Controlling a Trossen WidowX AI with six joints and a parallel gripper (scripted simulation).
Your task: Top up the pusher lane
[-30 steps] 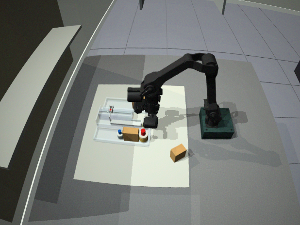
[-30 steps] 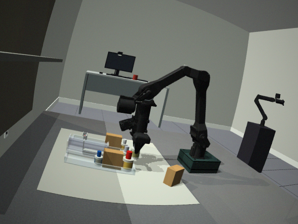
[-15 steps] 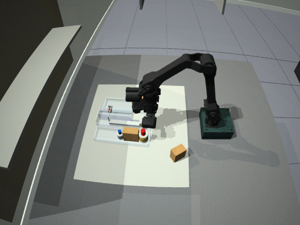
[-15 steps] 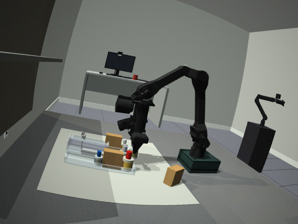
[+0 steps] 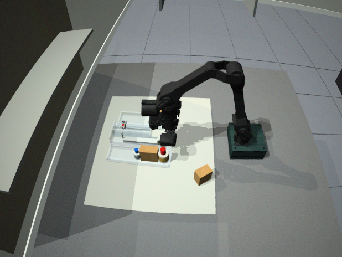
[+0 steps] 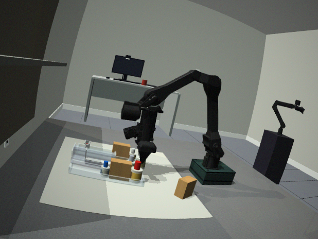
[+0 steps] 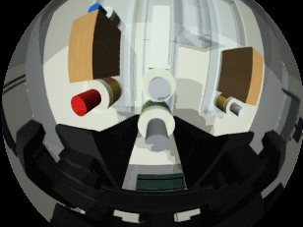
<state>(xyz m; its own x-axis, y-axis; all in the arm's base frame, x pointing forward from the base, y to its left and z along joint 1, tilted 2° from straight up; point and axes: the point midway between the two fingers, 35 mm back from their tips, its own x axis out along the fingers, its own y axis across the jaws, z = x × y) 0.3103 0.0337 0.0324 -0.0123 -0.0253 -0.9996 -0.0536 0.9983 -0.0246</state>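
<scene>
Now: the small jar 13 cm to the right of my gripper tip, 2 cm below it and 2 cm ahead of it. Also, from my gripper tip: red mark (22 cm ahead, 3 cm to the right, 1 cm above).
</scene>
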